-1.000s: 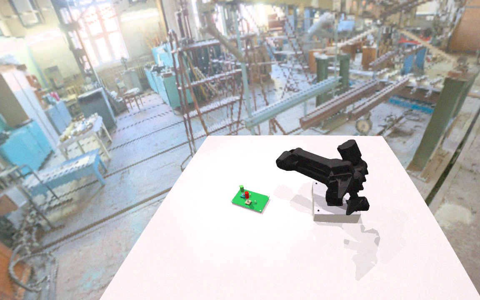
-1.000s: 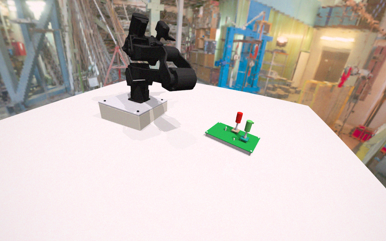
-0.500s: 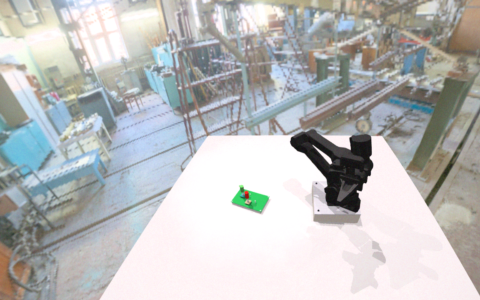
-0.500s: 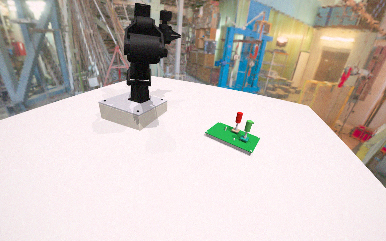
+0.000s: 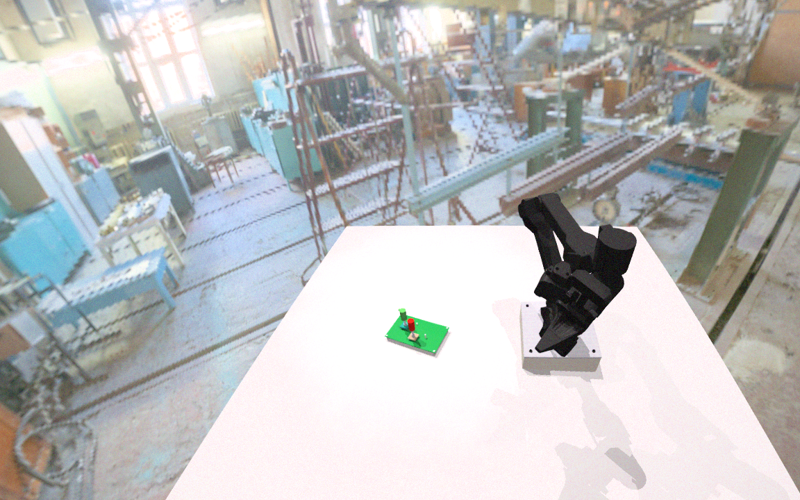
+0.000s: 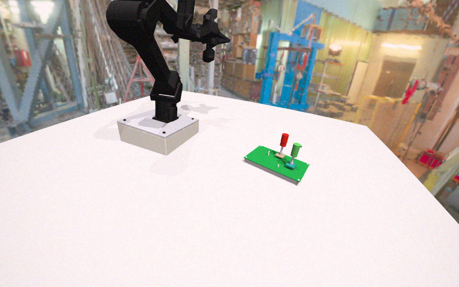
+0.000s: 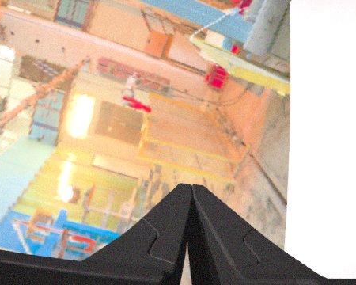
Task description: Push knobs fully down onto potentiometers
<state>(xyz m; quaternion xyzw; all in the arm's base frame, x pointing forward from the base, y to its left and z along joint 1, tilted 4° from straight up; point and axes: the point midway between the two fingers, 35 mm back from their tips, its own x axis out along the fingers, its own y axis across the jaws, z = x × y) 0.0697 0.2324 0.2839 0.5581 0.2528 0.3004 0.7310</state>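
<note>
My gripper tip is 280 mm short of the red knob, 270 mm to the left of it and 250 mm above it. Also, from my gripper tip: green knob: 310 mm ahead, 300 mm to the right, 250 mm below.
</note>
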